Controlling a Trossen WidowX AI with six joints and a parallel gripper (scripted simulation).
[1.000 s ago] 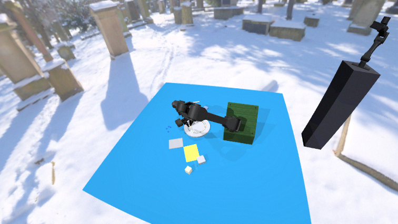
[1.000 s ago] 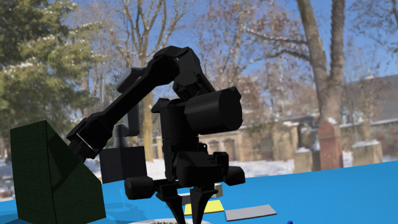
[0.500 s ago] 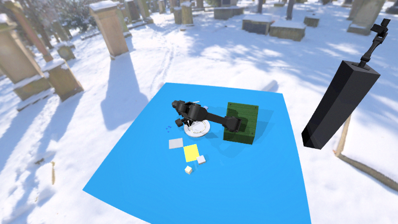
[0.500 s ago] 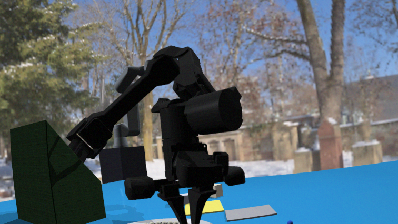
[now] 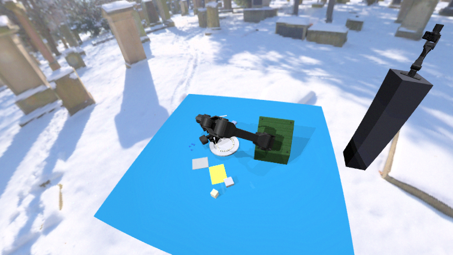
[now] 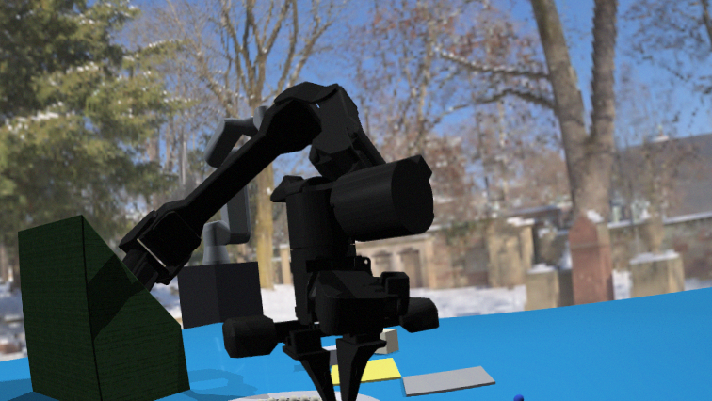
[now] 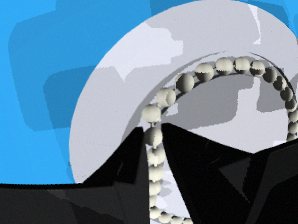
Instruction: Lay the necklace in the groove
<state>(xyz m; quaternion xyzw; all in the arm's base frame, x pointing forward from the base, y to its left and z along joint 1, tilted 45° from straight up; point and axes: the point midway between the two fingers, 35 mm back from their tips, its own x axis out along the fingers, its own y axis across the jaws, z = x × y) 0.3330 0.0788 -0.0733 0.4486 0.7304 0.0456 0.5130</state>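
Now: gripper tip 6 cm past the round white bead board, 2 cm to the left of it and 1 cm above it. From my gripper tip the other things lie so: yellow tile 21 cm to the left, 10 cm behind, 1 cm below; then red object 13 cm to the right, 5 cm ahead, 1 cm below; then grey tile 17 cm to the left, 3 cm ahead, 1 cm below.
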